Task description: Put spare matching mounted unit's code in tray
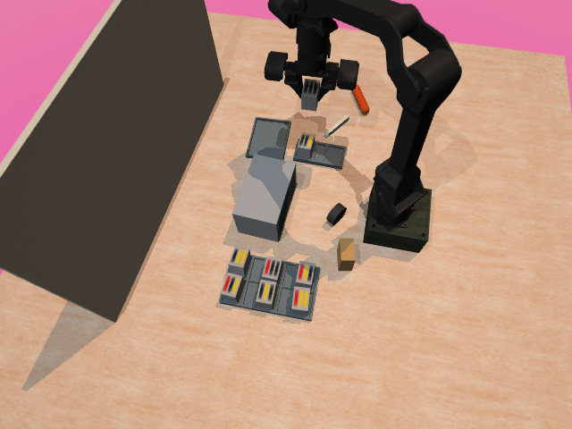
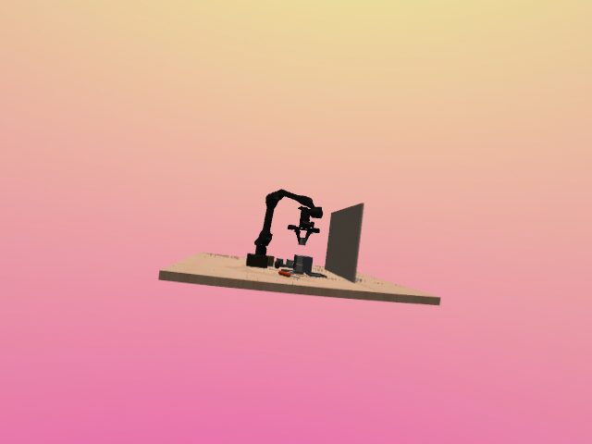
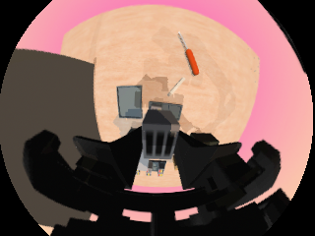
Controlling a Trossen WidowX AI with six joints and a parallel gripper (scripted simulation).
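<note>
Now: the grey tray 110 mm ahead of my gripper tip, 10 mm to the right of it and 180 mm below it. From my gripper tip the other things lie so: two-slot rack: 30 mm behind, 20 mm to the left, 170 mm below; grey spare: 20 mm above; white stick: 70 mm behind, 70 mm to the right, 170 mm below.
</note>
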